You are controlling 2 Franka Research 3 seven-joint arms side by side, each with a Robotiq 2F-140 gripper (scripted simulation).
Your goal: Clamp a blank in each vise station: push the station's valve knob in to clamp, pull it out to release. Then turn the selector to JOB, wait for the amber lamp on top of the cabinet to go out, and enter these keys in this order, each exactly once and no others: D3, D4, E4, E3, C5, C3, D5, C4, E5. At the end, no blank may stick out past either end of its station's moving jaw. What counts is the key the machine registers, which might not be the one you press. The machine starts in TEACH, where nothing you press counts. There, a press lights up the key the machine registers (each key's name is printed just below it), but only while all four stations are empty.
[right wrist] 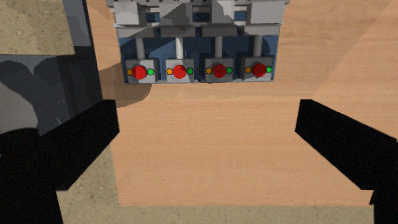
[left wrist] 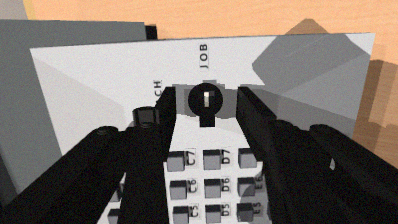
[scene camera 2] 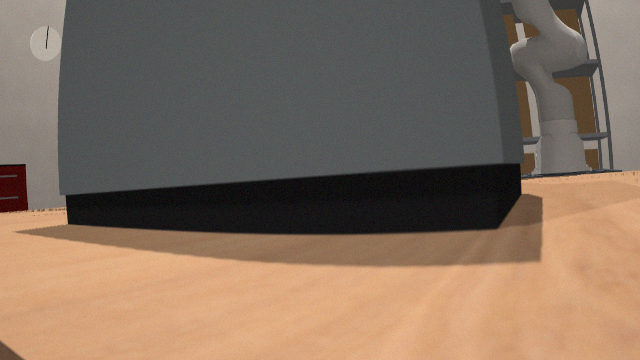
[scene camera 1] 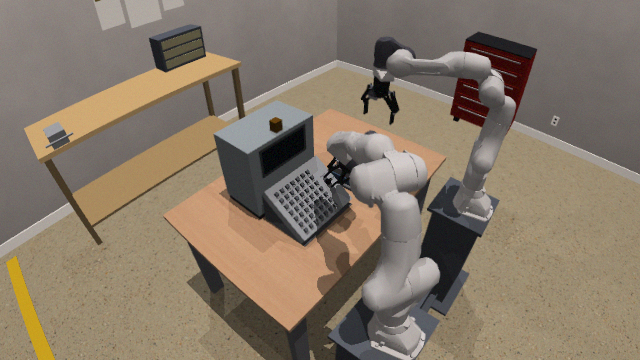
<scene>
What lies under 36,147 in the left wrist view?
A cabinet.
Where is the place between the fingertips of the right gripper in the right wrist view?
207,115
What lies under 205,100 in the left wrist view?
A selector knob.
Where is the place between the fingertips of the left gripper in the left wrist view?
206,102
</scene>
